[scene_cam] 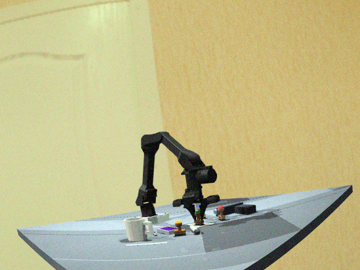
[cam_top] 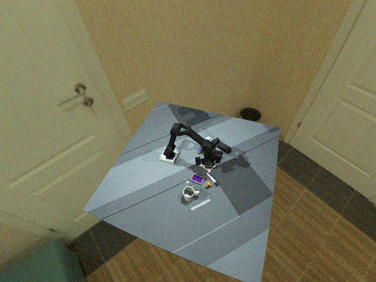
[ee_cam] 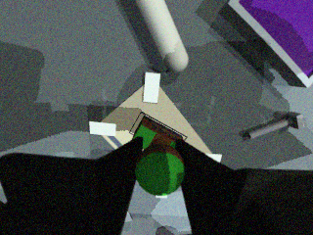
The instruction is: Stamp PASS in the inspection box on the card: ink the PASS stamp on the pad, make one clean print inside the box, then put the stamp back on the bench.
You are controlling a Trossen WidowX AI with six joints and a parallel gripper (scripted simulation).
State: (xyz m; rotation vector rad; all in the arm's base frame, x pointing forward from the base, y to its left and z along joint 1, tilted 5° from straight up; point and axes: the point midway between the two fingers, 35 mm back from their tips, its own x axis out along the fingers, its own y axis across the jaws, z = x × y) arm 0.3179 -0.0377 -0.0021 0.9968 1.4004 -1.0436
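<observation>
The green-knobbed stamp lies right at my gripper tip. Also, from my gripper tip: white marker (60 mm ahead, 120 mm to the right, 10 mm below); white card (10 mm to the left, 30 mm below); red-knobbed stamp (60 mm ahead, 90 mm to the left).
</observation>
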